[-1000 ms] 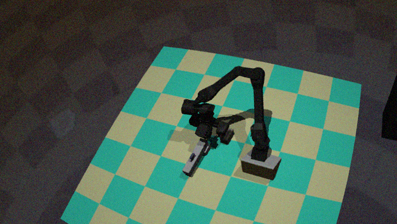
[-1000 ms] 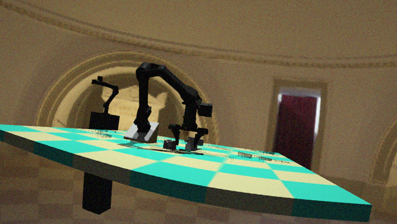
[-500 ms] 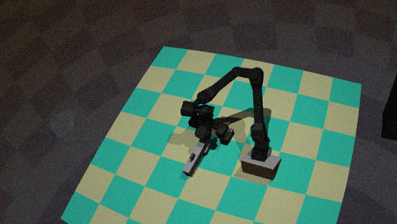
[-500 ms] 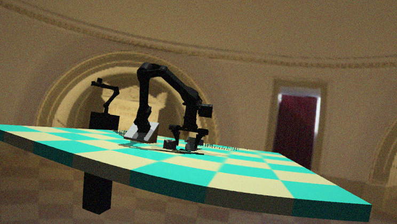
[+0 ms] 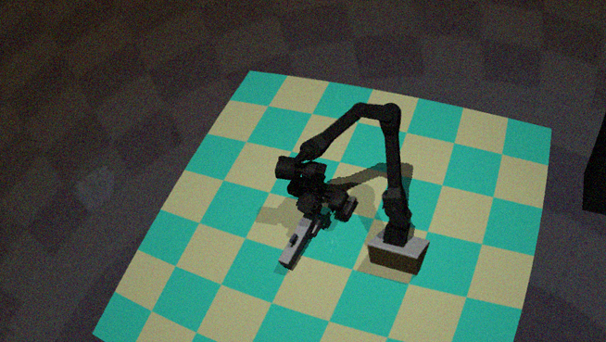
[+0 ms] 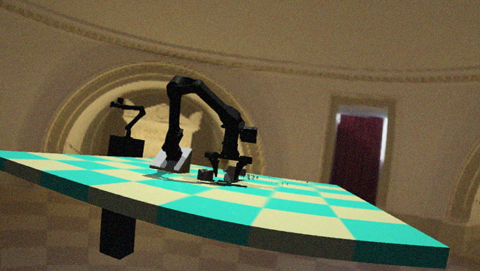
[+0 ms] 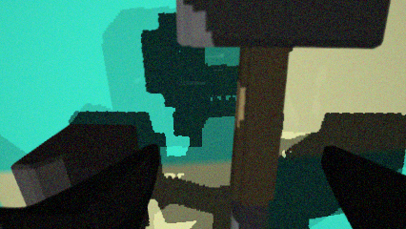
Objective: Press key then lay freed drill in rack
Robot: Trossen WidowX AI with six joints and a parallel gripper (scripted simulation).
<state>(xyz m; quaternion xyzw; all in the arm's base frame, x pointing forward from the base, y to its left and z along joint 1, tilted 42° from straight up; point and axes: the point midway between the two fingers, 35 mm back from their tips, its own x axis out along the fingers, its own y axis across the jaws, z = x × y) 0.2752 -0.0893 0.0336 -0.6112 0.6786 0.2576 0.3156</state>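
Now: gripper tip 4 cm to the right of the drill and 3 cm below it. The rest, counted from my gripper tip: dark key: 2 cm ahead, 16 cm to the left, 4 cm above; rack: 8 cm behind, 2 cm to the right.
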